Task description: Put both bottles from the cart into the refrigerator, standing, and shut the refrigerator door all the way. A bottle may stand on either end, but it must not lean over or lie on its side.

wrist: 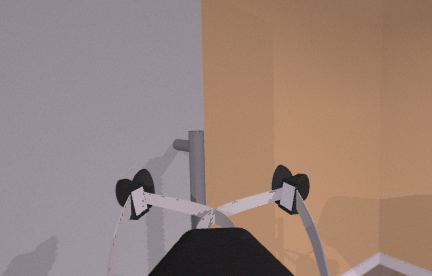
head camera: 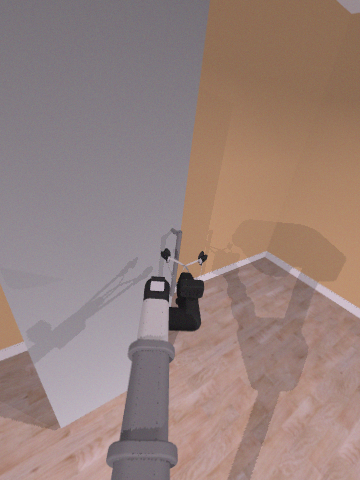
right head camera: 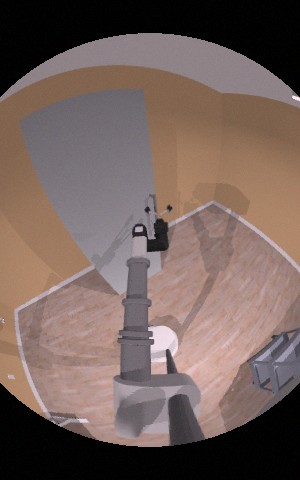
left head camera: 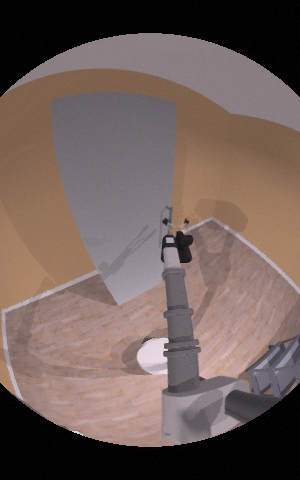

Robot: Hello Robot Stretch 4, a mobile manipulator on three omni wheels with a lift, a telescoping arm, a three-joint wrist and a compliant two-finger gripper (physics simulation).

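Where they show: gripper, fingertip midpoint: (wrist: 213, 182) (head camera: 184, 252) (right head camera: 157, 206) (left head camera: 174, 219); robot's base, link origin: (right head camera: 157, 342) (left head camera: 157, 354).
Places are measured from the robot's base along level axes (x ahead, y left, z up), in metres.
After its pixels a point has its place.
Note:
The refrigerator's tall grey front (head camera: 100, 150) @[y 0.189, x 0.751, z 1.409 m] (left head camera: 115, 160) @[y 0.232, x 0.724, z 1.452 m] (right head camera: 90, 160) @[y 0.221, x 0.731, z 1.439 m] (wrist: 90, 100) @[y 0.053, x 0.837, z 1.163 m] fills the left of the head and wrist views. A vertical grey bar handle (head camera: 178, 243) @[y -0.067, x 0.841, z 1.074 m] (wrist: 197, 165) @[y -0.068, x 0.840, z 1.083 m] stands out near its right edge. My gripper (head camera: 184, 256) @[y -0.086, x 0.778, z 1.076 m] (left head camera: 176, 221) @[y -0.086, x 0.778, z 1.076 m] (right head camera: 158, 209) @[y -0.086, x 0.778, z 1.076 m] (wrist: 213, 182) @[y -0.086, x 0.778, z 1.076 m] is open, with its fingertips wide apart. In the wrist view the handle lies between the two fingertips in the picture, nearer the left one; it passes behind the finger linkage, and nothing is gripped. Whether the fingers reach around the bar is unclear. Neither bottle shows in these views.
A grey framed piece with slanted panels, possibly the cart (left head camera: 285, 377) (right head camera: 287, 367), stands at the lower right of the side head views. A white round disc (left head camera: 151, 356) @[y 0.066, x -0.004, z 0.187 m] (right head camera: 165, 343) @[y -0.083, x 0.000, z 0.187 m] lies low beside the arm. Orange walls meet in a corner right of the refrigerator.

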